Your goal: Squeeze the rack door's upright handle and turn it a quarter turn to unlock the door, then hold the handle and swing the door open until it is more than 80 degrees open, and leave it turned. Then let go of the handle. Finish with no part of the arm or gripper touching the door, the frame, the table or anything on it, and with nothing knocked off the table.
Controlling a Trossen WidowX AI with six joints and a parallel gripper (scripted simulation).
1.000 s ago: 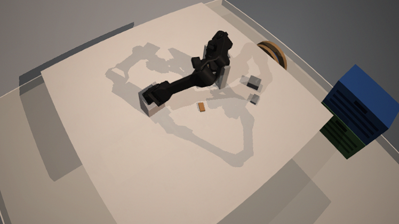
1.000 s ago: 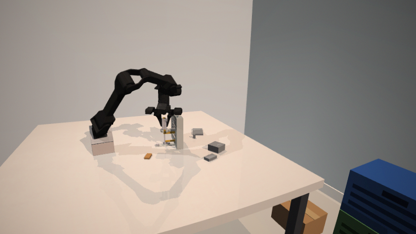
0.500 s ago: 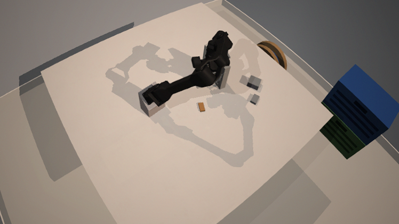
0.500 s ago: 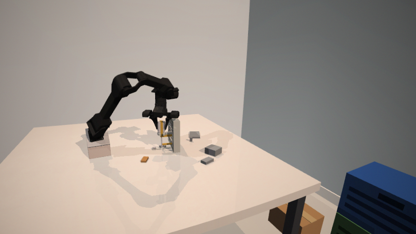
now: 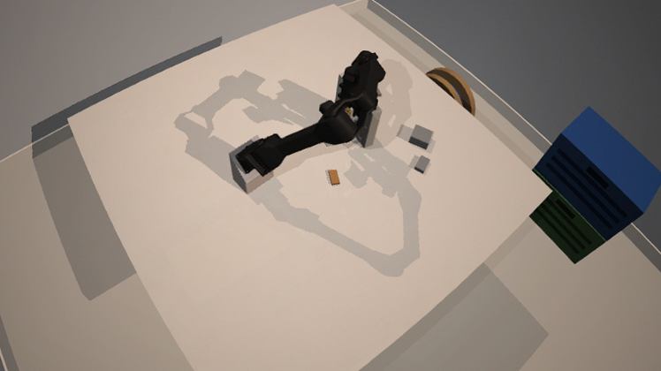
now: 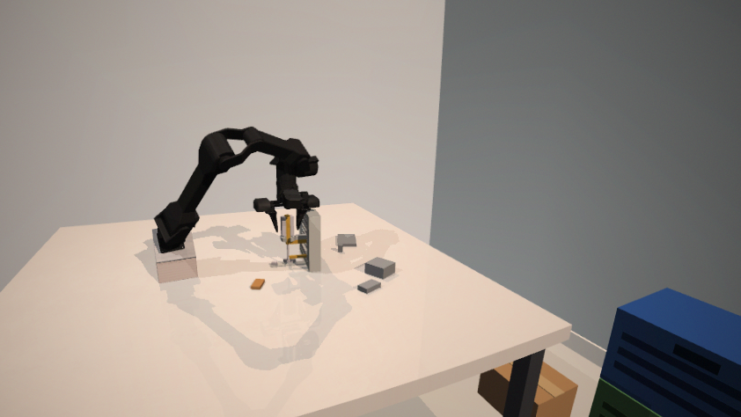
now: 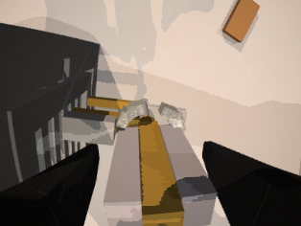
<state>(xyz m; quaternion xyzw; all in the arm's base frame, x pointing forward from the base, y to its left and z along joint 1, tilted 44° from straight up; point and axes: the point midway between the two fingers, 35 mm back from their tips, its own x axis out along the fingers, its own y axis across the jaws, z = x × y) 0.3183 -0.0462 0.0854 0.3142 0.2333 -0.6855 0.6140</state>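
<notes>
Now: the upright handle 10 mm to the left of my gripper tip and 10 mm below it. Round my gripper tip: small orange block: 120 mm behind, 80 mm to the right, 110 mm below.
</notes>
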